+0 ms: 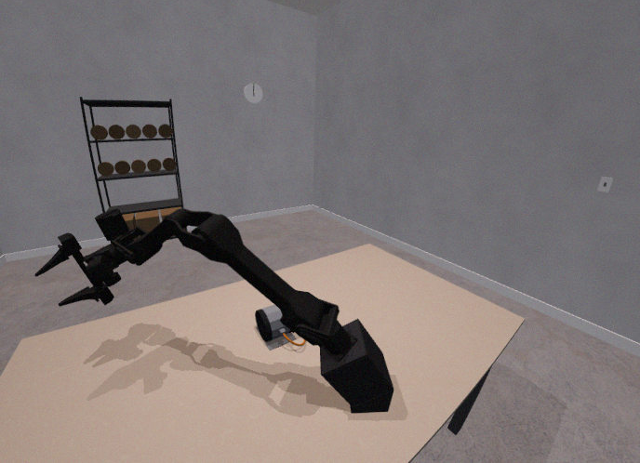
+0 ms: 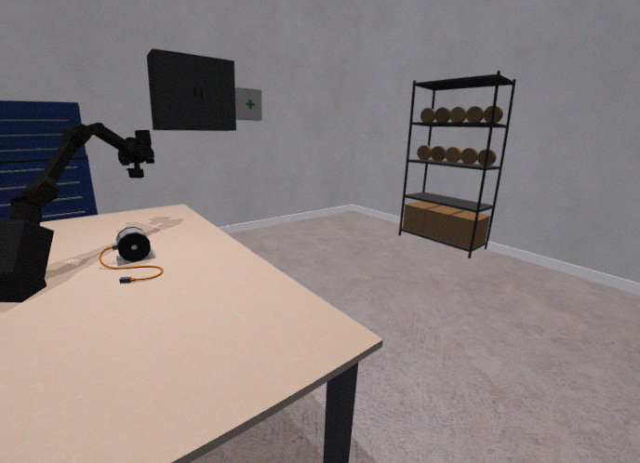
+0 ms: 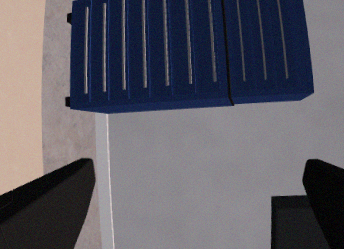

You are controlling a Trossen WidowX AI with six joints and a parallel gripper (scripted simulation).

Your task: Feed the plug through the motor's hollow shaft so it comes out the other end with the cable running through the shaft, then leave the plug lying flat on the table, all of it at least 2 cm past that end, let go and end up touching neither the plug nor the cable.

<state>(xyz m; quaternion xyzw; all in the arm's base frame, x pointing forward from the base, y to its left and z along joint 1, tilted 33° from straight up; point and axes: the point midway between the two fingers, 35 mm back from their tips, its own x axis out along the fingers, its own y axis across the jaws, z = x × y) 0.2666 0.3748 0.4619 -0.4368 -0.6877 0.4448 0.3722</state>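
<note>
Right now the dark grey plug is 69 cm to the right of my hand, 30 cm below it and 8 cm behind it.
</note>
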